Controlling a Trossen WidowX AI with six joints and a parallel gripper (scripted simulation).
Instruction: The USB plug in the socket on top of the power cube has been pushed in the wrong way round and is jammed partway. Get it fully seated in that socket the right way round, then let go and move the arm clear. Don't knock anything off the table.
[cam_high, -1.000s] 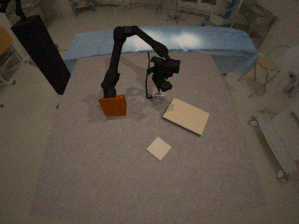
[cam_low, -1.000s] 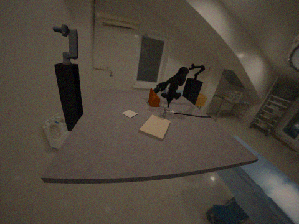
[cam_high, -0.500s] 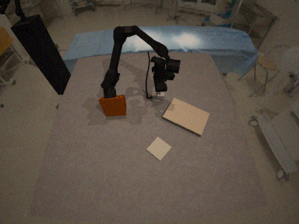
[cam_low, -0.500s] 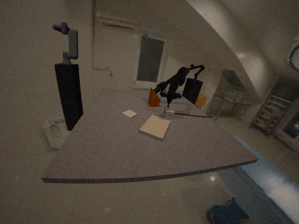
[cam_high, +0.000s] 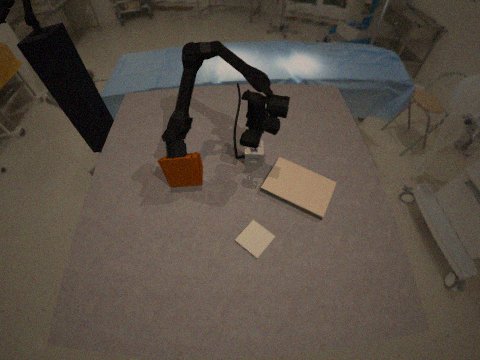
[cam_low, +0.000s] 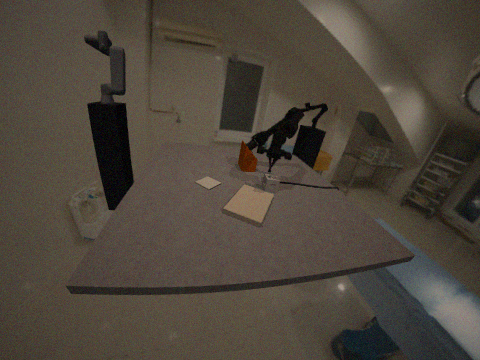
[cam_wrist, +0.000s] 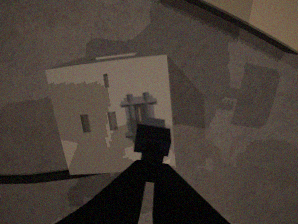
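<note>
The dark USB plug is 20 mm below my gripper tip. From my gripper tip the other things lie so: tan flat board (170 mm ahead, 140 mm to the right, 120 mm below); then small white square tile (330 mm to the right, 130 mm below, 30 mm behind).
</note>
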